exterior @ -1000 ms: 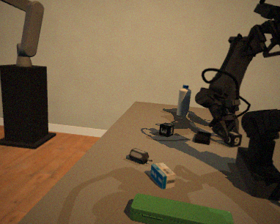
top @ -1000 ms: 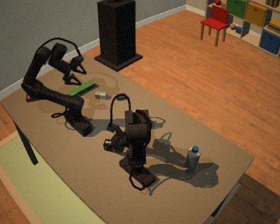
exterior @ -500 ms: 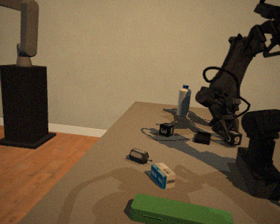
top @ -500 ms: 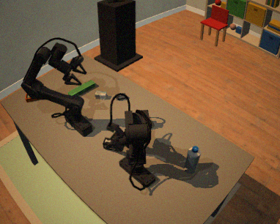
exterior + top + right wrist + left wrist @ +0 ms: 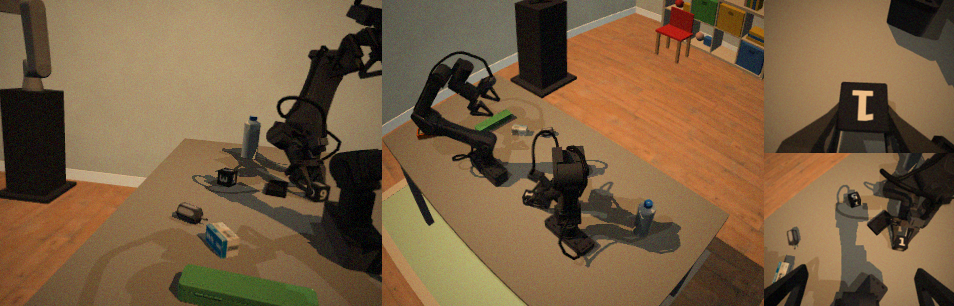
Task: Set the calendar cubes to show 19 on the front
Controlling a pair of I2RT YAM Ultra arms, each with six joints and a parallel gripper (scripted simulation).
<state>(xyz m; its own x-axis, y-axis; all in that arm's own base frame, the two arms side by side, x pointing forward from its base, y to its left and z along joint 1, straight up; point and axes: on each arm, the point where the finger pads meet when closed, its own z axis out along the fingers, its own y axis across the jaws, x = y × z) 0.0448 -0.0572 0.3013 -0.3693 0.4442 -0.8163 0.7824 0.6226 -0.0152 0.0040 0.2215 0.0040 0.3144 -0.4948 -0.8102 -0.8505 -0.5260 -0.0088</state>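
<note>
Now: right hand right at the black cube. Round my right hand: blue-and-white box 350 mm to the left, 250 mm ahead; then green box 500 mm to the left, 200 mm ahead, 10 mm below; then dark grey object 320 mm ahead, 250 mm to the left, 10 mm below.
</note>
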